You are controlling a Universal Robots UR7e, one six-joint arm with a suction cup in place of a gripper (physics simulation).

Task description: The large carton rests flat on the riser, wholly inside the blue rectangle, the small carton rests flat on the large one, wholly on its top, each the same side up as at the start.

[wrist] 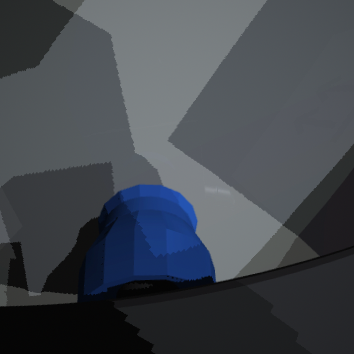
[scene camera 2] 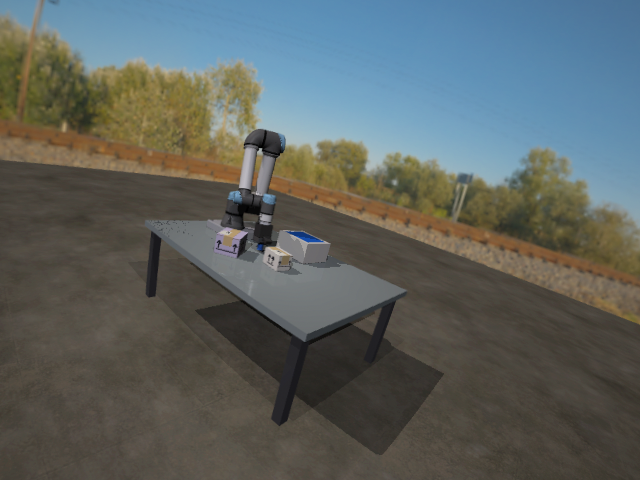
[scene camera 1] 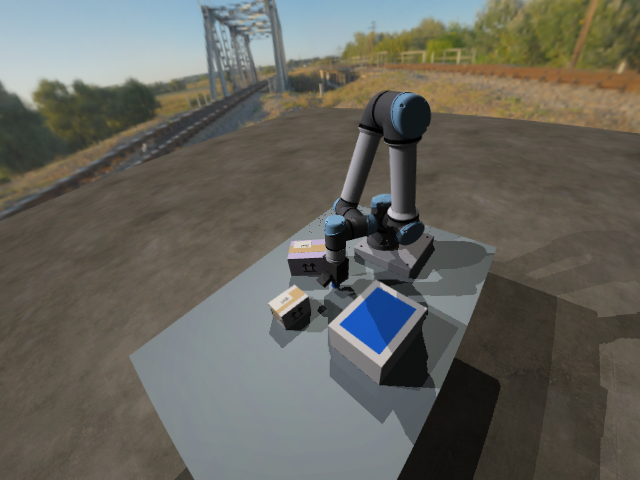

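Note:
The large carton [scene camera 1: 305, 265] [scene camera 2: 230, 243], lilac with tan tape, stands upright on the table; the arm hides its right edge in scene camera 1. The small carton [scene camera 1: 290, 308] [scene camera 2: 277, 258], cream with tan tape, stands upright on the table, apart from the large carton and the riser. The pale riser [scene camera 1: 356, 358] [scene camera 2: 312, 252] bears the blue rectangle [scene camera 1: 379, 317] [scene camera 2: 306, 236], with no carton on it. My gripper, a blue suction cup [scene camera 1: 334, 285] [scene camera 2: 261, 248] [wrist: 150, 200], is bare and points down over the table between the large carton and the riser. No carton touches it.
The arm's base plate [scene camera 1: 379, 256] stands on the grey table [scene camera 1: 242, 392] [scene camera 2: 330, 297] behind the riser. The table's long edge runs past the riser on its far side from the small carton. Shadows fall across the table below the cup in the wrist view.

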